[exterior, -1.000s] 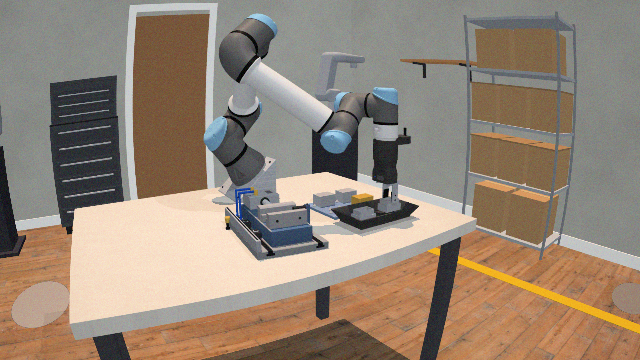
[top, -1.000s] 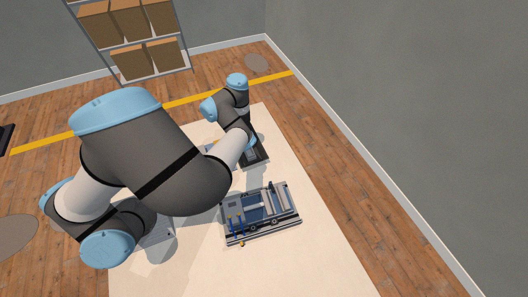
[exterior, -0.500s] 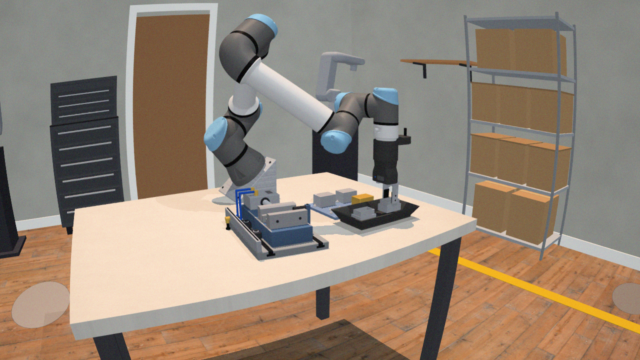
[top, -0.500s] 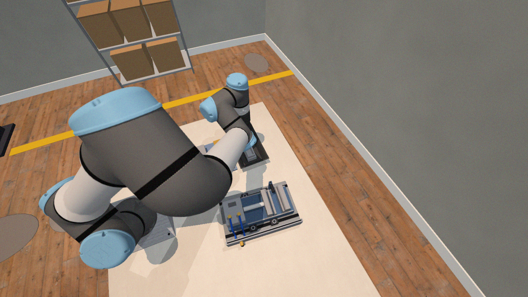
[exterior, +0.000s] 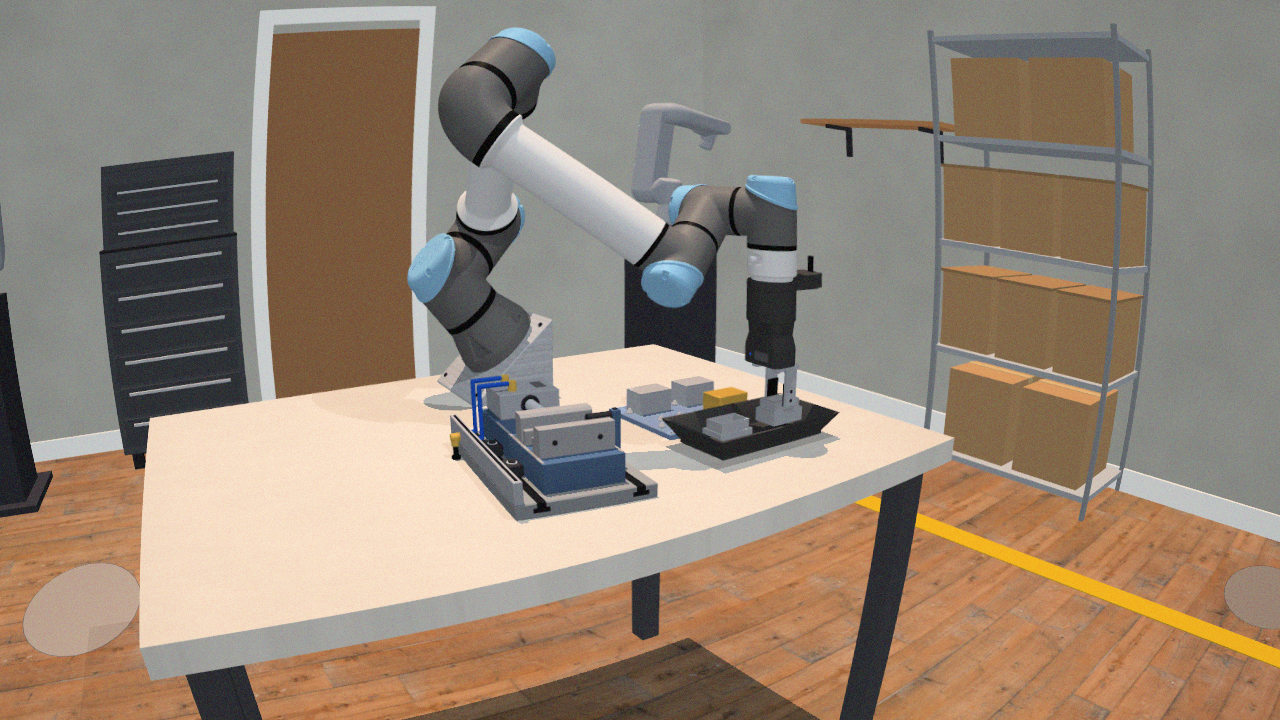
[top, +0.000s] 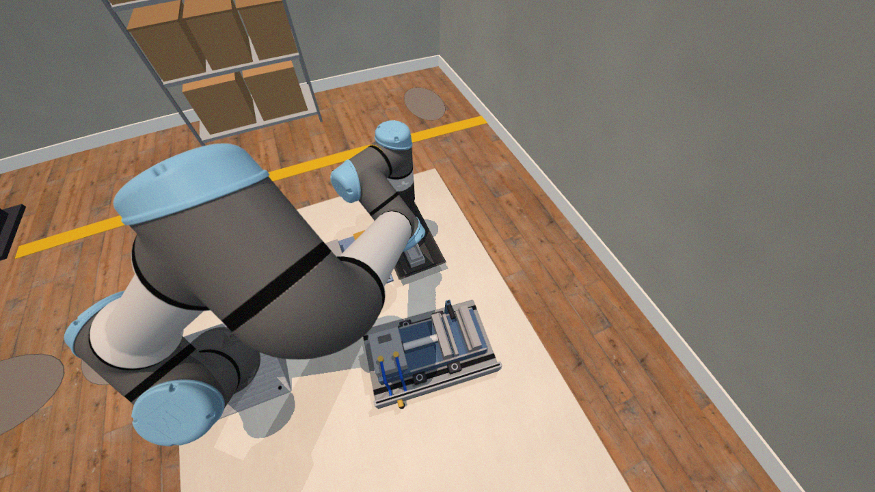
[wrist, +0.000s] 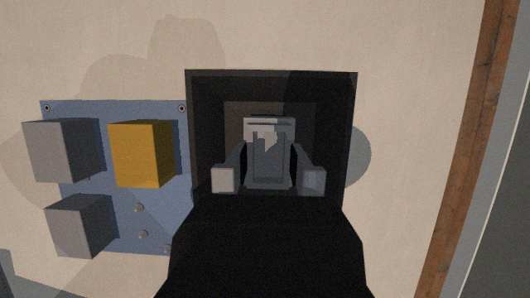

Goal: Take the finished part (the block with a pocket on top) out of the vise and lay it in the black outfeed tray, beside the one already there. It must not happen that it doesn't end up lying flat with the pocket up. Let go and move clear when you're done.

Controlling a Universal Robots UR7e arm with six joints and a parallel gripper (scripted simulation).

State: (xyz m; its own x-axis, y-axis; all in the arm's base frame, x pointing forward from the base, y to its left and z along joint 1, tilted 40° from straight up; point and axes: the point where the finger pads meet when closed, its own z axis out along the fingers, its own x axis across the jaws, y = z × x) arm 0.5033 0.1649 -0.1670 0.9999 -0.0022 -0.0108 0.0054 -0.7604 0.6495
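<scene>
My hand is 120 mm past the yellow block, 40 mm above it and 10 mm to the left of it. The rest, counted from my hand: grey actuator box 350 mm to the right, 160 mm behind, 10 mm above.
</scene>
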